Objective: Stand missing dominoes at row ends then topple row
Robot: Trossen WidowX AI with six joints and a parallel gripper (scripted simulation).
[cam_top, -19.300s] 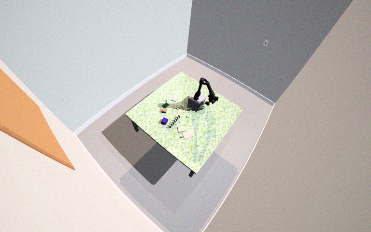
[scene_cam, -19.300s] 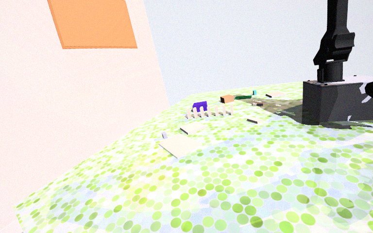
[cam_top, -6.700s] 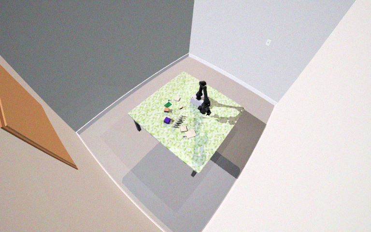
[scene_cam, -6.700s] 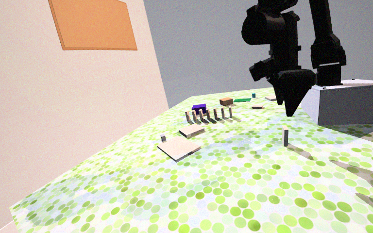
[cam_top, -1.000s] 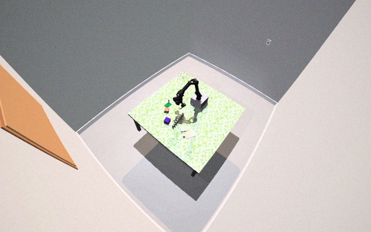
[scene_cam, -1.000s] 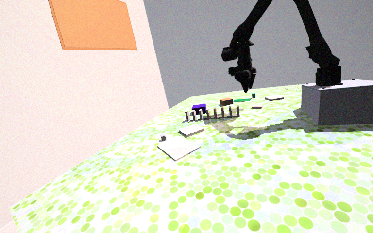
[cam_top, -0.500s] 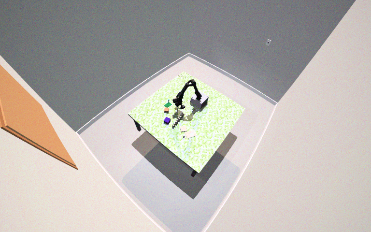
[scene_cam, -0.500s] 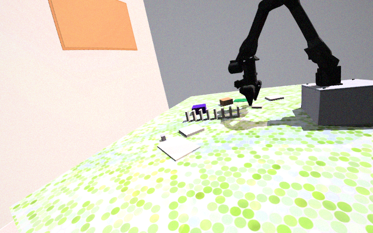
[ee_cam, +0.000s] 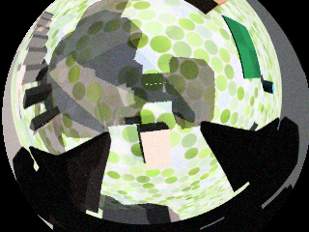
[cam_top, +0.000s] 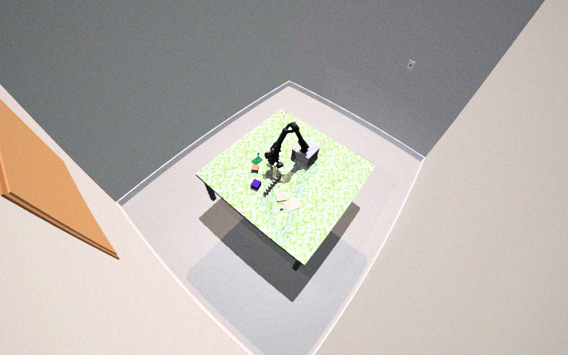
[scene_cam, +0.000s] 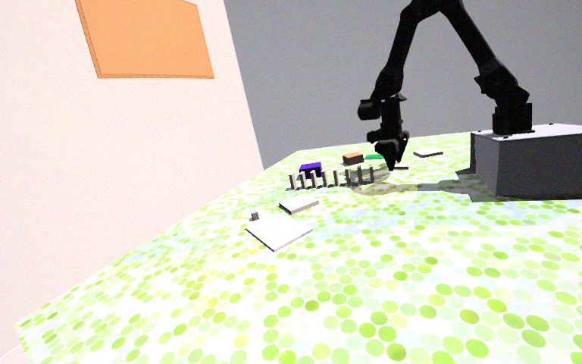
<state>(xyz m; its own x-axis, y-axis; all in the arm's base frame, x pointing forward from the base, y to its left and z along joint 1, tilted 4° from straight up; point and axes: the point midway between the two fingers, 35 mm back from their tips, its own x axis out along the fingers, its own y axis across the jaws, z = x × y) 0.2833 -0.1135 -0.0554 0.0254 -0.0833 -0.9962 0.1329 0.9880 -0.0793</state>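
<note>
Right now my gripper tip is 17 cm short of the brown block, 9 cm to the left of it and 1 cm below it. From my gripper tip the other things lie so: green flat piece (9 cm ahead, 16 cm to the right); beige tile (10 cm behind, 16 cm to the right); small teal cylinder (2 cm ahead, 22 cm to the right, 1 cm above).
</note>
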